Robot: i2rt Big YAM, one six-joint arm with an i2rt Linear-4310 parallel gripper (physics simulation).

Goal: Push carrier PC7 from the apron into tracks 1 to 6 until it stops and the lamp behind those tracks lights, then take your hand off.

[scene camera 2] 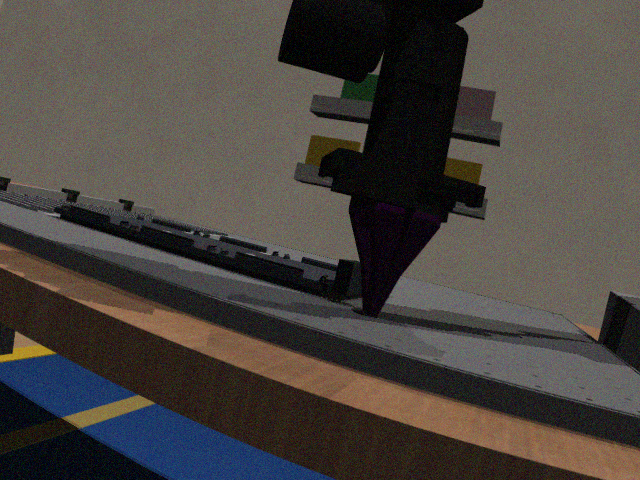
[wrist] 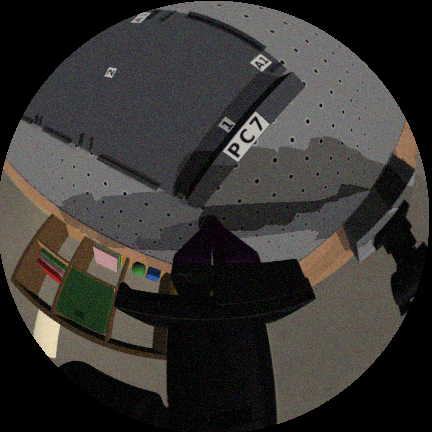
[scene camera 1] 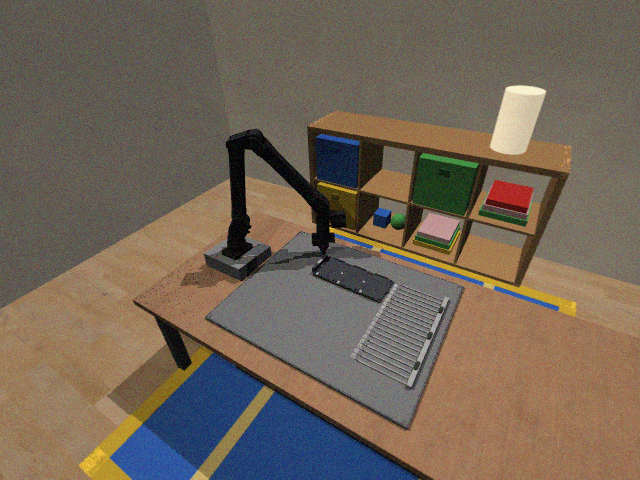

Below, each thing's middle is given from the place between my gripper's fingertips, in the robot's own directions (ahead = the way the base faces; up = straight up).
Right now my hand is 190 mm short of the carrier PC7 (scene camera 2: 315,277), 90 mm to the left of it and 20 mm below it.
